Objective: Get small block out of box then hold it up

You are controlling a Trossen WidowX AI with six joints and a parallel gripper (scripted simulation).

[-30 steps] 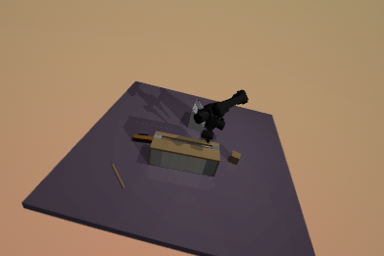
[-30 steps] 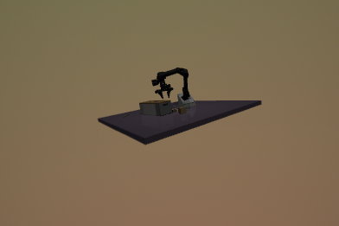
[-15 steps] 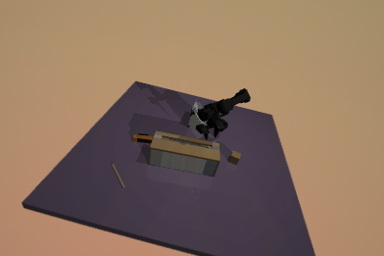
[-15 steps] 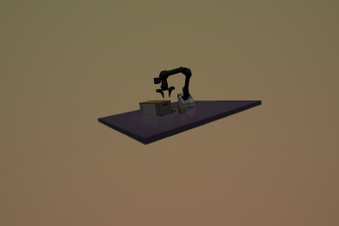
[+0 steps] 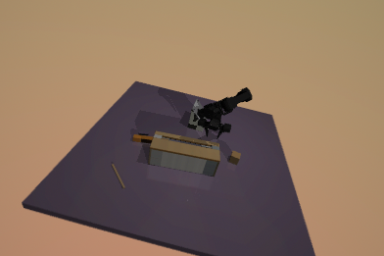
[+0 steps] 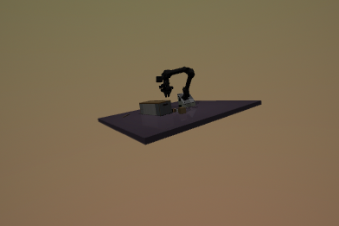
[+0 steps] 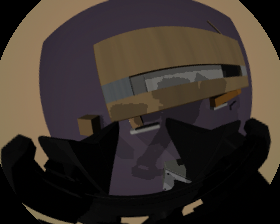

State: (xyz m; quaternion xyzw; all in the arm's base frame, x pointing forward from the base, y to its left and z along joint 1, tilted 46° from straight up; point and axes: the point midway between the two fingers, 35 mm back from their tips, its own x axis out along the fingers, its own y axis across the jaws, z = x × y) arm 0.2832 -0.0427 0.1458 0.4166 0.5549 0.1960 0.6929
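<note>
My gripper tip is now 140 mm above the small brown block, 40 mm past it and 30 mm to the right of it. Also, from my gripper tip: thin tan stick 460 mm to the right, 270 mm ahead, 150 mm below; orange rod 360 mm to the right, 140 mm below, 30 mm behind.
</note>
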